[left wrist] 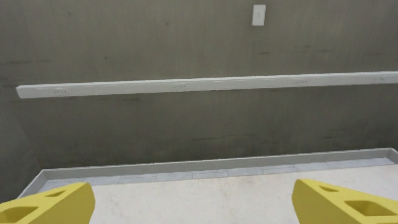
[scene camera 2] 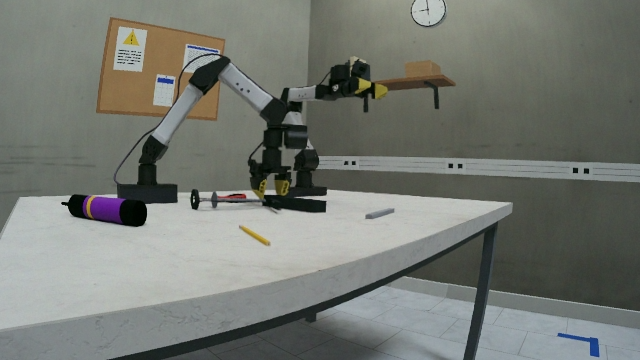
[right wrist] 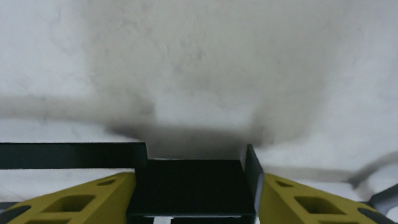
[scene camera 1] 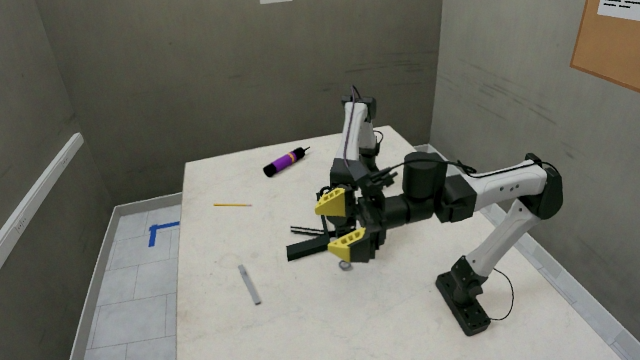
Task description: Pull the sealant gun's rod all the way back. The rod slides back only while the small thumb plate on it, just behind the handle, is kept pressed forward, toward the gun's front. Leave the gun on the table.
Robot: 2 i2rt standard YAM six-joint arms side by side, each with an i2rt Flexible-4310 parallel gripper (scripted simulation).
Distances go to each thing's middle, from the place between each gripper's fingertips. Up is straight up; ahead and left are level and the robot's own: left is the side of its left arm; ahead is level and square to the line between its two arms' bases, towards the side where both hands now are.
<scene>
The cartridge (scene camera 2: 124, 211) is 55 cm to the right of my right hand and 7 cm ahead of it.
My left hand is 870 mm to the left of the cartridge, 370 mm above it and 90 mm past it.
</scene>
